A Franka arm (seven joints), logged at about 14 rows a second.
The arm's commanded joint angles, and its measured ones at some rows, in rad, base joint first. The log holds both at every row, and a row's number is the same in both.
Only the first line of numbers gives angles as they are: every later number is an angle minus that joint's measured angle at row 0.
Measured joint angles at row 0:
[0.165 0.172 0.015 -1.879 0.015 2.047 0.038]
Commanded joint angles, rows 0 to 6:
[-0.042 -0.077 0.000 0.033 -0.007 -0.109 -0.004]
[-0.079 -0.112 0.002 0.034 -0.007 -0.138 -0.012]
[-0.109 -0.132 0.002 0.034 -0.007 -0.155 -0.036]
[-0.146 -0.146 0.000 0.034 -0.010 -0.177 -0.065]
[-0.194 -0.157 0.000 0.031 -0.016 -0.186 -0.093]
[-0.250 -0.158 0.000 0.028 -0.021 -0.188 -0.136]
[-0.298 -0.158 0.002 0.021 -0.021 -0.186 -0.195]
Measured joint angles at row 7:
[-0.209 -0.154 -0.009 0.041 -0.013 -0.187 -0.108]
